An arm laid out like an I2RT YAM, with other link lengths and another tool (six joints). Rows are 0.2 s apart.
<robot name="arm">
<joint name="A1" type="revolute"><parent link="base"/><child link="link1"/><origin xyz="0 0 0.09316" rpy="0 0 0"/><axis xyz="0 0 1"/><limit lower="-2.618" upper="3.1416"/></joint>
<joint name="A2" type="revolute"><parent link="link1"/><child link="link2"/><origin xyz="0.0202 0.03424 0.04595" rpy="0 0 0"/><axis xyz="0 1 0"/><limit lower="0" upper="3.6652"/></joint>
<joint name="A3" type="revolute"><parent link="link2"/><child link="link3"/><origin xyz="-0.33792 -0.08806 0" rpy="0 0 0"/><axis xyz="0 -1 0"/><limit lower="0" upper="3.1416"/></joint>
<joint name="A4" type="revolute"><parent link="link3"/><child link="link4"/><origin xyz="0.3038 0.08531 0.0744" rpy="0 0 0"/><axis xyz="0 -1 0"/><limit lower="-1.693" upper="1.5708"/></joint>
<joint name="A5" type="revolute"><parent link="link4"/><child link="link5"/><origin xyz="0.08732 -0.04 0.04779" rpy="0 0 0"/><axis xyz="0 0 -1"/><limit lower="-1.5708" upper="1.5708"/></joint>
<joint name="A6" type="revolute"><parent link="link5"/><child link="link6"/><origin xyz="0.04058 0 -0.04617" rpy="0 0 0"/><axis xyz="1 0 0"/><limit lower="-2.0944" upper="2.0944"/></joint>
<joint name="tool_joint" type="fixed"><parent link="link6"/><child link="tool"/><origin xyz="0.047 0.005 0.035" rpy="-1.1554 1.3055 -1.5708"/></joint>
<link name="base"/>
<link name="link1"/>
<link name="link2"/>
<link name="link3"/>
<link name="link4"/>
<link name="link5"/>
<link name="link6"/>
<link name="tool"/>
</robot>
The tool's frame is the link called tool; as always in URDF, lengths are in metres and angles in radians.
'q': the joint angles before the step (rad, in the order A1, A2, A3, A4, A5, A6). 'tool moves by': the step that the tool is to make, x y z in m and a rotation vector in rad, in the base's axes. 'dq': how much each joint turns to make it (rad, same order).
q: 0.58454 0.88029 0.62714 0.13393 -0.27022 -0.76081
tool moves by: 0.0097 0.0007 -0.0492 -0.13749 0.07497 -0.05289
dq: -0.00417 0.03517 -0.05673 -0.06171 0.06210 -0.06445
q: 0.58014 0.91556 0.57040 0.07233 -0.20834 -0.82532
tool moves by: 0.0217 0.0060 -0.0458 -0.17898 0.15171 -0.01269
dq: -0.02134 0.12857 0.03363 -0.14292 0.01839 -0.06818
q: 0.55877 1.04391 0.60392 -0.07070 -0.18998 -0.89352
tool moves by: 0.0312 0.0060 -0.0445 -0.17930 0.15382 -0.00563
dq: -0.03191 0.19009 0.07717 -0.12510 0.02247 -0.07631
